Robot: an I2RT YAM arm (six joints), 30 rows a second.
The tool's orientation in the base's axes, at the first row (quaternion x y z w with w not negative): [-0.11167 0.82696 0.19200 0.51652]
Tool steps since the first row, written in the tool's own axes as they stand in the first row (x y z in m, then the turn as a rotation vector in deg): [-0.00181 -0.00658 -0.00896 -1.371 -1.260 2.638]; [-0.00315 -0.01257 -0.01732 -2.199 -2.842 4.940]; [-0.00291 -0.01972 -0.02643 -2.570 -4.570 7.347]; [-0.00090 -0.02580 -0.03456 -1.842 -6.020 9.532]
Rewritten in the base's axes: [-0.00395 -0.00983 0.00381 3.228 -0.012 -0.061]; [-0.00785 -0.01887 0.00709 6.068 -0.453 -0.542]; [-0.01261 -0.02926 0.00900 8.846 -0.974 -1.503]; [-0.01776 -0.03823 0.00916 10.853 -1.325 -3.308]
